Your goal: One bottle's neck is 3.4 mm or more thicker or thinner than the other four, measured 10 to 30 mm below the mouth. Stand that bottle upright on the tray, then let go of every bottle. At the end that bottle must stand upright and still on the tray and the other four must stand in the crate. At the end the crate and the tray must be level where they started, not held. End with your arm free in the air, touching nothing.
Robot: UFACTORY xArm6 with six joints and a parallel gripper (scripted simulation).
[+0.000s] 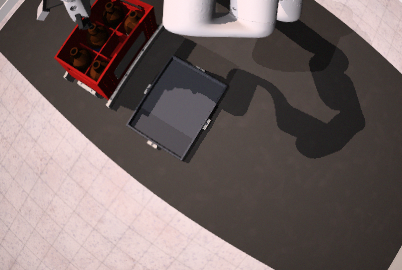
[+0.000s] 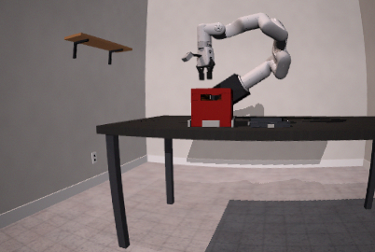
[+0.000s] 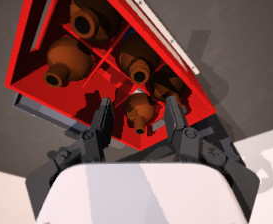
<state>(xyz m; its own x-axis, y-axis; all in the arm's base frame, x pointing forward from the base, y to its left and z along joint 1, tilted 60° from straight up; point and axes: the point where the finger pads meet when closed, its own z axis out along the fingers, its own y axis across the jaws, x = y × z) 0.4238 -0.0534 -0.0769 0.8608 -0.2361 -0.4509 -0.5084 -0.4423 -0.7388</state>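
My hand is 16 cm above the red crate, 4 cm to the right of it and 1 cm past it. From my hand the other things lie so: dark flat tray 32 cm to the left, 23 cm below, 3 cm behind.
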